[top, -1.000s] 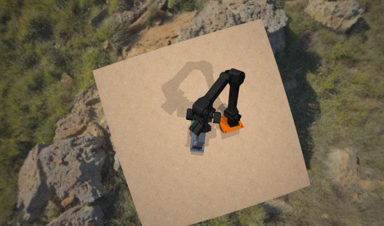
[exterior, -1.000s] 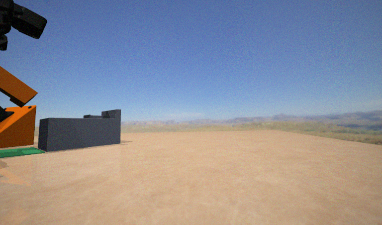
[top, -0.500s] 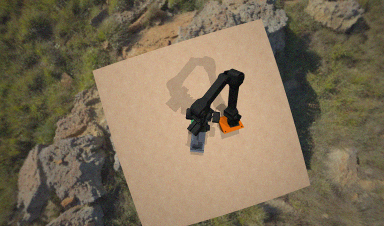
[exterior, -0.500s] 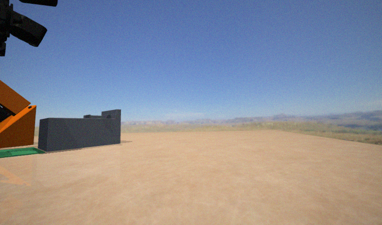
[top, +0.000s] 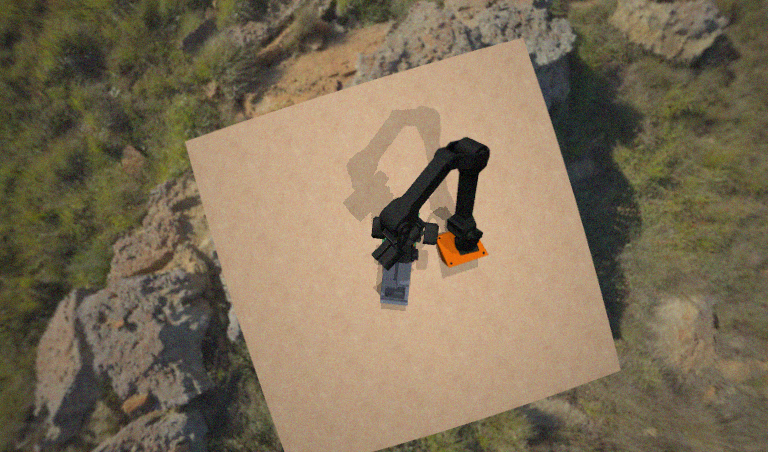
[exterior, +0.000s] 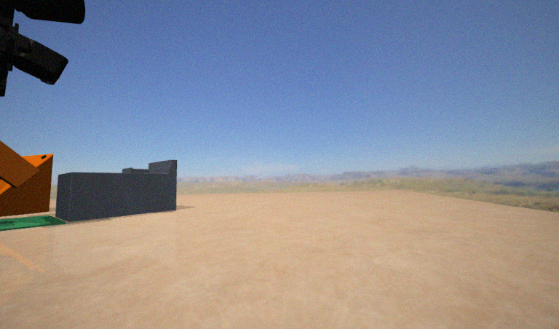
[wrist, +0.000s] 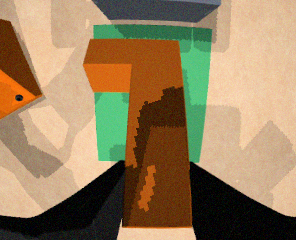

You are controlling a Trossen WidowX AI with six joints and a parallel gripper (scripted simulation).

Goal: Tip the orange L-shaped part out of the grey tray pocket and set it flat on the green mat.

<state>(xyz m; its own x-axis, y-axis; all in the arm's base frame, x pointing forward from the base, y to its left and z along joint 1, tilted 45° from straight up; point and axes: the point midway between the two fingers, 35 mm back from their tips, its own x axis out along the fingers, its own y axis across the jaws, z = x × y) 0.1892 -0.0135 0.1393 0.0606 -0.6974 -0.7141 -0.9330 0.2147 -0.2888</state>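
My gripper tip is 13 cm above the green mat, 2 cm to the right of it and 1 cm short of it. Round my gripper tip: orange L-shaped part: 3 cm to the left, 3 cm below.
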